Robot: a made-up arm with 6 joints. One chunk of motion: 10 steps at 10 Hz.
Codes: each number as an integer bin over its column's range. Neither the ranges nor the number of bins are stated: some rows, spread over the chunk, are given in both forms.
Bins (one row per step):
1: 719 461 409 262 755 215
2: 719 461 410 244 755 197
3: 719 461 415 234 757 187
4: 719 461 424 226 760 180
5: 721 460 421 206 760 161
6: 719 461 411 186 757 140
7: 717 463 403 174 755 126
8: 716 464 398 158 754 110
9: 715 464 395 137 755 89
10: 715 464 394 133 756 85
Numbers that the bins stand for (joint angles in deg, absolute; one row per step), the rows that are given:
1: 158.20 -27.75 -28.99 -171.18 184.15 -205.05
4: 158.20 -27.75 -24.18 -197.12 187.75 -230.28
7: 156.76 -26.31 -30.91 -234.60 184.15 -269.20
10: 155.32 -25.59 -33.79 -264.15 184.87 -298.75
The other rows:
2: 158.20 -27.75 -28.67 -184.15 184.15 -218.02
3: 158.20 -27.75 -27.07 -191.36 185.59 -225.23
5: 159.64 -28.47 -25.15 -211.54 187.75 -243.97
6: 158.20 -27.75 -28.35 -225.95 185.59 -259.11
8: 156.04 -25.59 -32.51 -246.13 183.43 -280.73
9: 155.32 -25.59 -33.47 -261.27 184.15 -295.86

